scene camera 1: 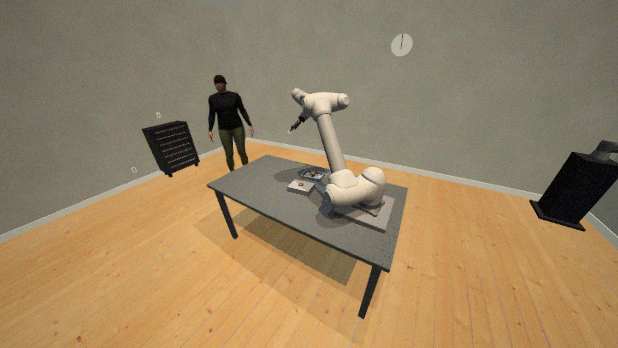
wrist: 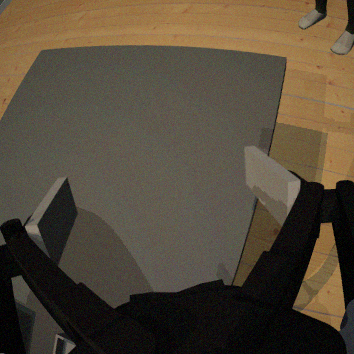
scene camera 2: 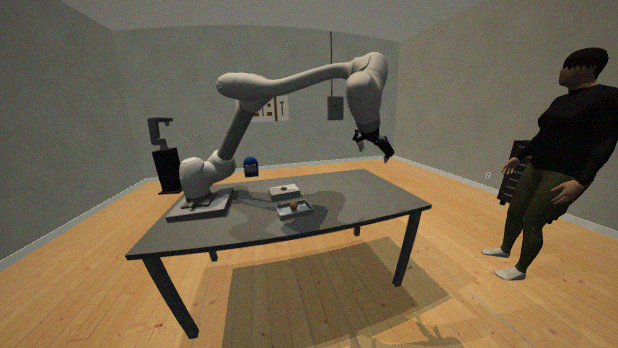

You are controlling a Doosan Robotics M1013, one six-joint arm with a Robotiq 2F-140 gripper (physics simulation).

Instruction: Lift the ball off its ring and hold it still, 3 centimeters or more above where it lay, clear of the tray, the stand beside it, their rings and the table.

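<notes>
An orange-brown ball [scene camera 1: 313, 173] [scene camera 2: 293, 205] sits in the shallow tray [scene camera 1: 304, 176] [scene camera 2: 285, 216]; its ring is too small to make out. Beside the tray is a white block-shaped stand [scene camera 1: 299, 190] [scene camera 2: 284, 195] with a small brown ring [scene camera 1: 300, 184] [scene camera 2: 283, 188] on top. My gripper [scene camera 2: 373, 153] [wrist: 158, 180] is open and empty, tilted downward, high above the table and off toward its far end from the arm's base. In the wrist view the ball does not show; a bit of a pale-edged object is at the bottom left.
The grey table [scene camera 1: 250, 182] [scene camera 2: 350, 200] [wrist: 150, 125] carries the arm's base plate [scene camera 1: 389, 212] [scene camera 2: 223, 205]. A person [scene camera 1: 227, 112] [scene camera 2: 575, 130] stands beyond the table's end. A black drawer cabinet [scene camera 1: 173, 147] stands by the wall.
</notes>
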